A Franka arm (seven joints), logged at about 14 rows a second.
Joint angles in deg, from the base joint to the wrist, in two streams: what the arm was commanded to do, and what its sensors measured. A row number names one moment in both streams.
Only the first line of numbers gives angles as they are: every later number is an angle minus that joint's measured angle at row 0.
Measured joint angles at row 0:
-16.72, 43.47, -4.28, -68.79, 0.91, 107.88, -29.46
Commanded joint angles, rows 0 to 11:
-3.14, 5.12, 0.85, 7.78, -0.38, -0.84, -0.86
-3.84, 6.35, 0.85, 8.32, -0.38, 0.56, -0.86
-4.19, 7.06, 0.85, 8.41, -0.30, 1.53, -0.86
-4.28, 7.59, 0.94, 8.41, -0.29, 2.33, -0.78
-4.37, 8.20, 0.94, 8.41, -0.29, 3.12, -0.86
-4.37, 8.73, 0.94, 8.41, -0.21, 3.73, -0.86
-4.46, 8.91, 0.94, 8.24, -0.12, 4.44, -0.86
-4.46, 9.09, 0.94, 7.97, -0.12, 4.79, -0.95
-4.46, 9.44, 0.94, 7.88, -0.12, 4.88, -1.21
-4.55, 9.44, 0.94, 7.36, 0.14, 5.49, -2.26
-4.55, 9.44, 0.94, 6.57, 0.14, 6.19, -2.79
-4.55, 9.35, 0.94, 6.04, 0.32, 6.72, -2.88
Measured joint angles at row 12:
-3.71, 9.07, 0.18, 5.71, 0.04, 5.80, -1.03
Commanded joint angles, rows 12 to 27:
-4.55, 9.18, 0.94, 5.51, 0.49, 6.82, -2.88
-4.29, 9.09, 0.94, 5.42, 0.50, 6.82, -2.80
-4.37, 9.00, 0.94, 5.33, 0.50, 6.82, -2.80
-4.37, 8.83, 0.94, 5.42, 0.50, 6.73, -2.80
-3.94, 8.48, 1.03, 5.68, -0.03, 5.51, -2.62
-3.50, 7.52, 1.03, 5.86, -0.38, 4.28, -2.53
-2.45, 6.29, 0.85, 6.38, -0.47, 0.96, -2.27
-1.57, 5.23, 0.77, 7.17, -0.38, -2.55, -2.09
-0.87, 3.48, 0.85, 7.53, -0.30, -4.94, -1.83
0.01, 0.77, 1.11, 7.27, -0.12, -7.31, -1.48
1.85, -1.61, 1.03, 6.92, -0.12, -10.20, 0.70
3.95, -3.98, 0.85, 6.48, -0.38, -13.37, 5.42
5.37, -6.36, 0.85, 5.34, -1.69, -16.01, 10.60
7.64, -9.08, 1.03, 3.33, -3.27, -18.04, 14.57
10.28, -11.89, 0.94, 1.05, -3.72, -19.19, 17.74
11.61, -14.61, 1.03, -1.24, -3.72, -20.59, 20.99
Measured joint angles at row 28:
8.39, -7.83, 1.21, 6.76, -2.21, -19.36, 14.52
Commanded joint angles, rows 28 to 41:
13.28, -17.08, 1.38, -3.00, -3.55, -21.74, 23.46
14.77, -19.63, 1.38, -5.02, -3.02, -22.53, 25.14
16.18, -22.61, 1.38, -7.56, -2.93, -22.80, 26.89
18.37, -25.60, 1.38, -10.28, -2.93, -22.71, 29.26
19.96, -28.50, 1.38, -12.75, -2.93, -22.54, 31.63
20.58, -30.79, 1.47, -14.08, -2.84, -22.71, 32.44
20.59, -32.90, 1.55, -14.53, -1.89, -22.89, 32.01
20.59, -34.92, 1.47, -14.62, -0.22, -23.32, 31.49
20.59, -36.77, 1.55, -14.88, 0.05, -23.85, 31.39
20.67, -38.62, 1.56, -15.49, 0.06, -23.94, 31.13
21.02, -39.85, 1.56, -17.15, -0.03, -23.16, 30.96
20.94, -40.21, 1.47, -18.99, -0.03, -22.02, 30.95
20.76, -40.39, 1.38, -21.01, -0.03, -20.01, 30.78
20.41, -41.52, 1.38, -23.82, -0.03, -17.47, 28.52
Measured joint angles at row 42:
20.99, -39.04, 1.52, -16.79, -0.86, -22.51, 30.78
